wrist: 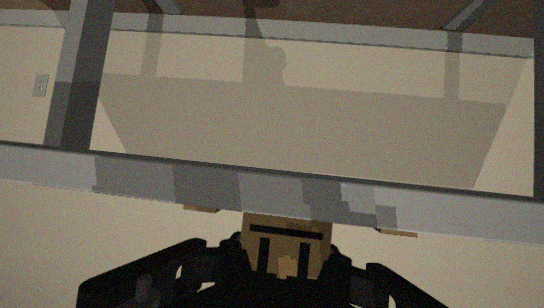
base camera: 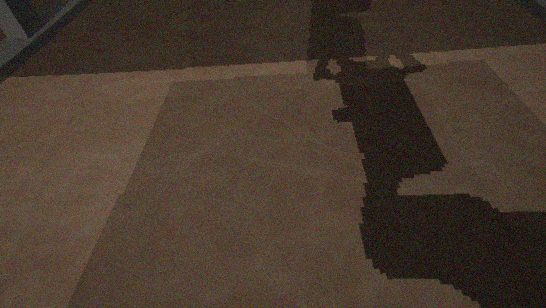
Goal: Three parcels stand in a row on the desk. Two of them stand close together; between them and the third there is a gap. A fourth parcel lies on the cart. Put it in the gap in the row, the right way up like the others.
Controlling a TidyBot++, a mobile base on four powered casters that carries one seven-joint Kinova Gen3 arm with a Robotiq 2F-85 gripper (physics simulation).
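Frame: origin at the arm's base, x ahead, y left, z up, level; centimetres.
Seen in the pictures: gripper, fingertip midpoint: [wrist: 283,243].
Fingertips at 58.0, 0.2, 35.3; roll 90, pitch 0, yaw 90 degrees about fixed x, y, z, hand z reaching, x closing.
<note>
Pixels of each thing's top centre, then the offset from my fingertips to it, as dx, dy, dz. Level surfaces: height alone.
- brown parcel, top centre: [wrist: 279,284] -1.2, +0.0, +2.5
- row parcel, top centre: [wrist: 205,208] +20.8, -14.5, +2.9
- brown floor, surface height: dz -75.0
The wrist view is upside down, with the floor at its top. My gripper [wrist: 283,243] is shut on a brown parcel [wrist: 285,245], with a black bar and two black strokes on the face towards the camera. The desk's grey front edge [wrist: 450,215] crosses the view and hides the held parcel's lower end. A thin strip of one row parcel [wrist: 202,209] shows beyond the edge on the left, and a strip of another [wrist: 398,233] on the right. Any other row parcel is hidden. Whether the held parcel touches the desk cannot be told. The cart does not show.
Desk legs, one a dark upright [wrist: 82,75], and a lower rail [wrist: 325,32] show in the wrist view, with a pale wall [wrist: 300,130] behind. In the base view, arm and gripper shadows lie on the brown floor [base camera: 240,175]; a grey frame part [base camera: 12,45] stands at upper left.
</note>
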